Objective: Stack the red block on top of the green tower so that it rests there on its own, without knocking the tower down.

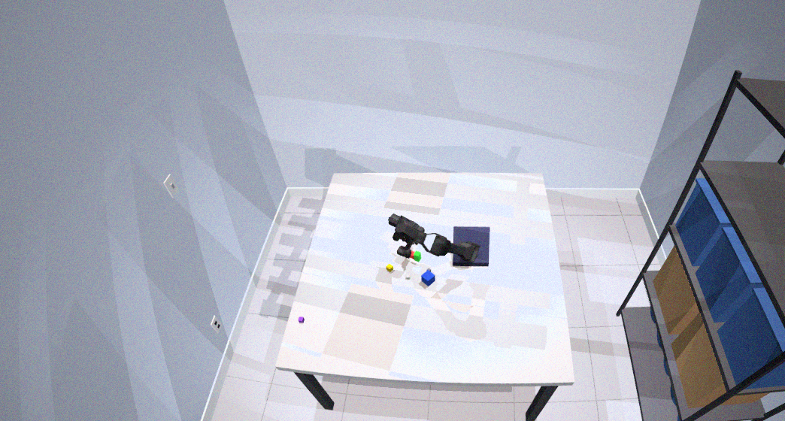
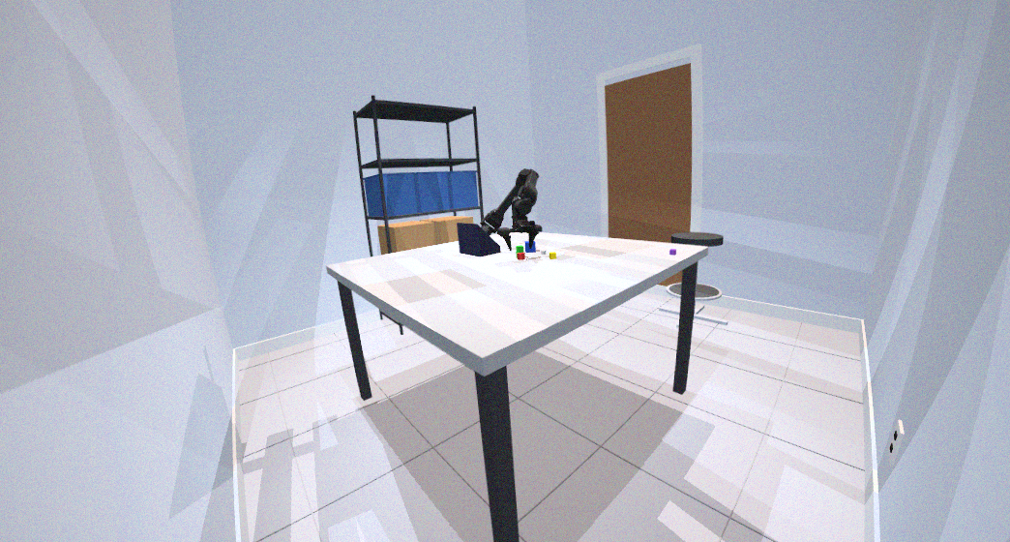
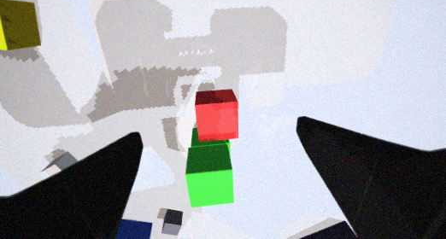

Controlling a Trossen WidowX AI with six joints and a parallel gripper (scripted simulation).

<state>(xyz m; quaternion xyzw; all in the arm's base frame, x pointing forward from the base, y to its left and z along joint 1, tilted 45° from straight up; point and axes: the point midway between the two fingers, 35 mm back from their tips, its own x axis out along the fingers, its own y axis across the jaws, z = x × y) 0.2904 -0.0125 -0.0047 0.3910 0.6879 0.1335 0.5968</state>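
Now: gripper tip 3 cm above the red block. Also, from my gripper tip: small white piece 13 cm to the left, 3 cm below, 1 cm ahead; blue block 15 cm to the left, 9 cm behind, 2 cm below; yellow block 11 cm ahead, 8 cm to the left, 3 cm below.
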